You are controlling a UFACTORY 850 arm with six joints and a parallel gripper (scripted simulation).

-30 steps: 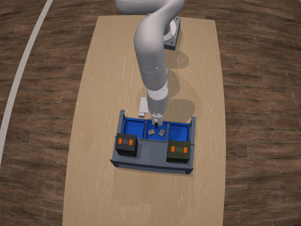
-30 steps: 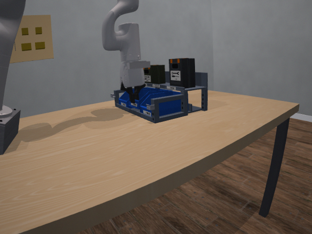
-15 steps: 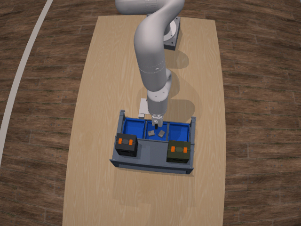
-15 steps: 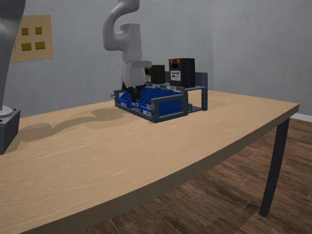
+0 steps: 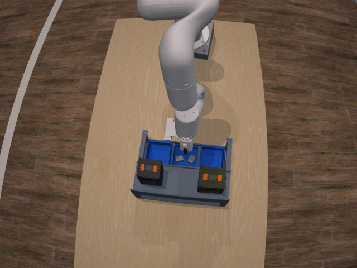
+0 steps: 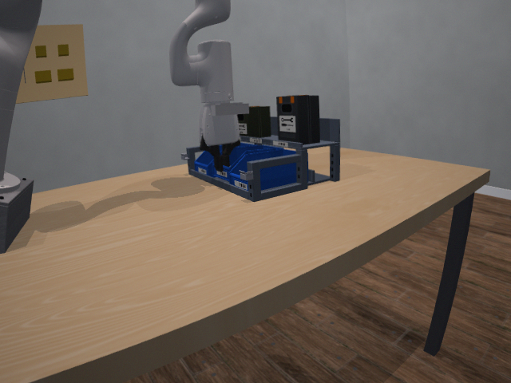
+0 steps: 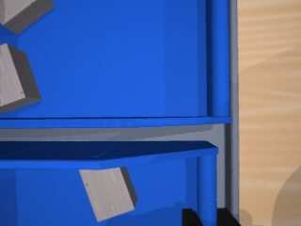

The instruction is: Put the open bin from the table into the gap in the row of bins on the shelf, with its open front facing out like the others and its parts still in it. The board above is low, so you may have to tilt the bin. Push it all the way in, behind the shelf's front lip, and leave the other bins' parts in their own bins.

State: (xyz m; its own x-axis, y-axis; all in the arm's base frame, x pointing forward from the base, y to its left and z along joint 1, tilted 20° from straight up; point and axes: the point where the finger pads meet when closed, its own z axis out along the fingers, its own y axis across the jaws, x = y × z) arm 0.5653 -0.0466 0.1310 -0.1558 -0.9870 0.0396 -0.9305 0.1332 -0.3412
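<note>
Now: the grey shelf 100 mm ahead of my hand, 20 mm to the right of it and 10 mm above it. Also, from my hand: dark green tool case: 180 mm ahead, 90 mm above, 80 mm to the left; black tool case: 140 mm to the right, 140 mm ahead, 110 mm above.
</note>
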